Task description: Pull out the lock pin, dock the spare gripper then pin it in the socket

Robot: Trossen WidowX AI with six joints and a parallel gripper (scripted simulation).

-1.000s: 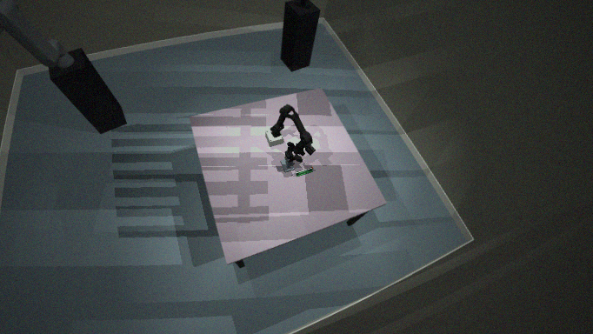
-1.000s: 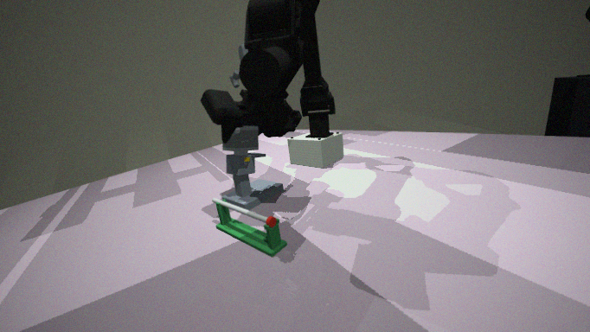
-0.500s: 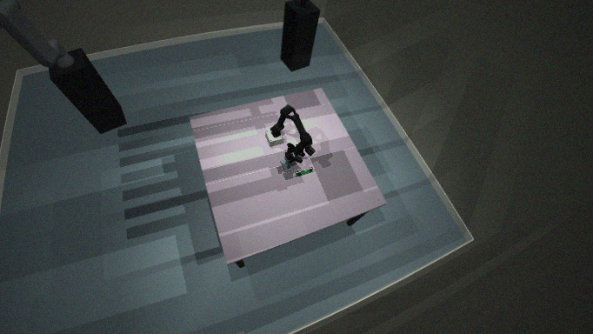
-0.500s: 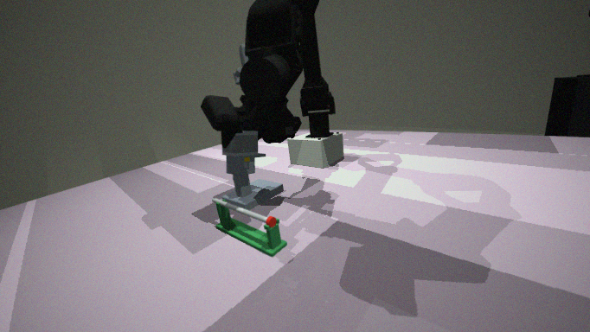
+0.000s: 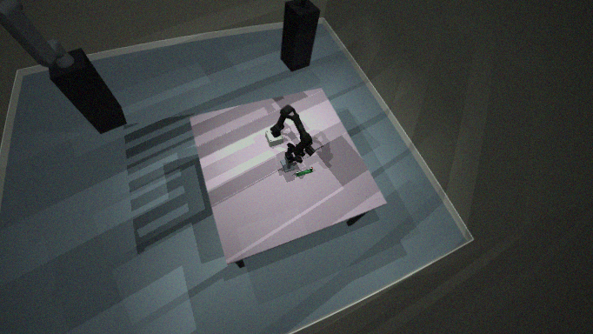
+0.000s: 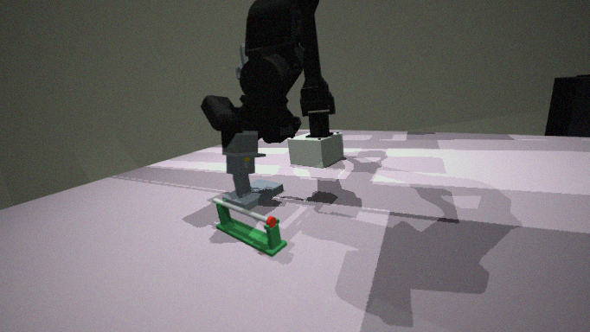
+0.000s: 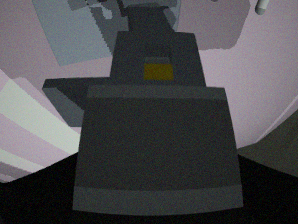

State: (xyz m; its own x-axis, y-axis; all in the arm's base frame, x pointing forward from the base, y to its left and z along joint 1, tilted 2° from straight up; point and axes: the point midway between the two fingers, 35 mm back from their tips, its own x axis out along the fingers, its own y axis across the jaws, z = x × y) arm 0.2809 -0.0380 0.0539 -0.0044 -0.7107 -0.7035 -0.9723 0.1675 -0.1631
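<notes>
The spare gripper is 1 cm to the left of my gripper tip and 1 cm above it. The rest, counted from my gripper tip: grey mount: 7 cm below, 2 cm to the left; then green cradle: 11 cm ahead, 10 cm to the left, 9 cm below.
</notes>
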